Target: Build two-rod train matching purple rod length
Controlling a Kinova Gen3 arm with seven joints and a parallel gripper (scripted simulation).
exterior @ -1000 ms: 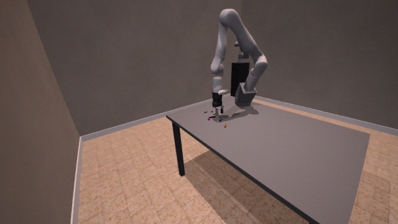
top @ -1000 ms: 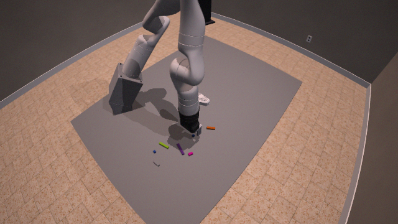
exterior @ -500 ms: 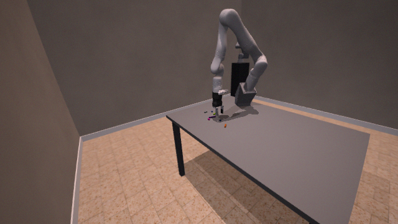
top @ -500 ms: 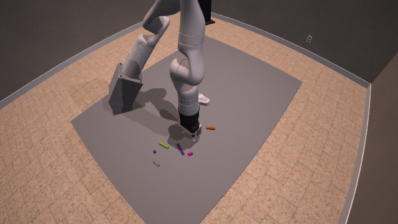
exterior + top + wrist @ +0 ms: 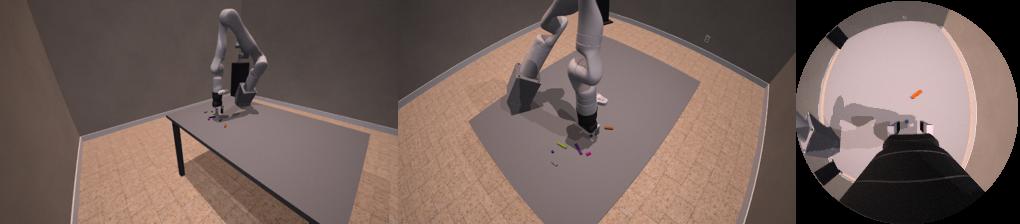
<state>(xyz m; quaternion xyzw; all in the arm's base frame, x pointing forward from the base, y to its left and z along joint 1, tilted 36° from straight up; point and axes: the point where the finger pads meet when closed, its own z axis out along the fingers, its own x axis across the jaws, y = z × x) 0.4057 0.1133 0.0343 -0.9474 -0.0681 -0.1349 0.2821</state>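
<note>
Right now my hand is 8 cm above the magenta rod, 7 cm to the left of it and 6 cm short of it. The rest, counted from my hand: orange rod (10 cm to the left, 8 cm below, 1 cm ahead); then purple rod (9 cm to the right, 8 cm below, 2 cm ahead); then lime rod (14 cm to the right, 8 cm below, 5 cm behind).
</note>
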